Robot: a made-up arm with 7 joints.
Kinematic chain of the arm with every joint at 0, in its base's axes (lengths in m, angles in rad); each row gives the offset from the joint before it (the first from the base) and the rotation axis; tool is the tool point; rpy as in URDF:
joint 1: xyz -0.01 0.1 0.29 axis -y
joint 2: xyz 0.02 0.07 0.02 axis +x
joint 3: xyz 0.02 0 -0.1 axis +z
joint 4: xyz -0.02 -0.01 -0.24 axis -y
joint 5: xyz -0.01 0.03 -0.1 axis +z
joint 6: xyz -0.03 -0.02 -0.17 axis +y
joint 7: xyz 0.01 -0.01 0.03 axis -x
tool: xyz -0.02 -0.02 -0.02 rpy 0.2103 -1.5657 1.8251
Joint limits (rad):
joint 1: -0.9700..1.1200
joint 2: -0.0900..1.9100
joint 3: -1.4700..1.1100
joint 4: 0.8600..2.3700
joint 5: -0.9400..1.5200
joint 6: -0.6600..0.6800
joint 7: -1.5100..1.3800
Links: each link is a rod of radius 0.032 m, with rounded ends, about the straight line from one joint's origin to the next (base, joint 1, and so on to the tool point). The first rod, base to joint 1, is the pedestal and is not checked.
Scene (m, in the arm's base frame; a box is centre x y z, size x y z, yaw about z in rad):
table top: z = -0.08
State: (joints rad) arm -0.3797 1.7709 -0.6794 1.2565 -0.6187 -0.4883 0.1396
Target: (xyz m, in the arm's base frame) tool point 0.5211 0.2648 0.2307
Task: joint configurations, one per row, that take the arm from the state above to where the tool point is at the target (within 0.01 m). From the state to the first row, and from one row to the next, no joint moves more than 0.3 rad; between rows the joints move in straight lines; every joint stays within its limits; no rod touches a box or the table.
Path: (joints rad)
1: -0.0894 1.4979 -0.6760 1.2432 -0.6301 -0.5147 0.1214
2: 0.2009 1.2249 -0.6726 1.2299 -0.6414 -0.5411 0.1033
3: 0.4912 0.9519 -0.6692 1.2166 -0.6528 -0.5674 0.0851
4: 0.7815 0.6790 -0.6658 1.2033 -0.6641 -0.5938 0.0670
5: 1.0718 0.4060 -0.6623 1.1900 -0.6755 -0.6202 0.0488

